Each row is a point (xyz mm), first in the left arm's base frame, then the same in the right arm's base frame.
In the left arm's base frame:
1: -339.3 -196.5 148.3
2: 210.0 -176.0 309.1
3: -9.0 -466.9 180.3
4: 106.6 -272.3 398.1
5: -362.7 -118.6 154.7
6: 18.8 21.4 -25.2
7: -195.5 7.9 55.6
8: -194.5 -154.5 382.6
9: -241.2 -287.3 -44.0
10: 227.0 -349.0 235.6
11: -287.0 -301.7 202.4
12: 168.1 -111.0 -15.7
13: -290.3 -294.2 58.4
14: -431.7 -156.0 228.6
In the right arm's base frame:
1: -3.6 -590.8 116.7
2: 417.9 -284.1 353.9
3: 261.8 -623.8 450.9
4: 280.3 -310.3 444.9
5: -22.8 -546.8 50.7
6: 406.5 -471.2 -36.1
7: 178.2 -489.2 -49.7
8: 24.7 -347.7 249.8
9: 164.0 -754.4 119.5
10: 455.4 -436.5 458.8
11: 13.0 -597.7 244.8
12: 528.0 -495.9 120.5
13: 74.3 -699.5 163.0
14: -119.4 -537.5 97.5

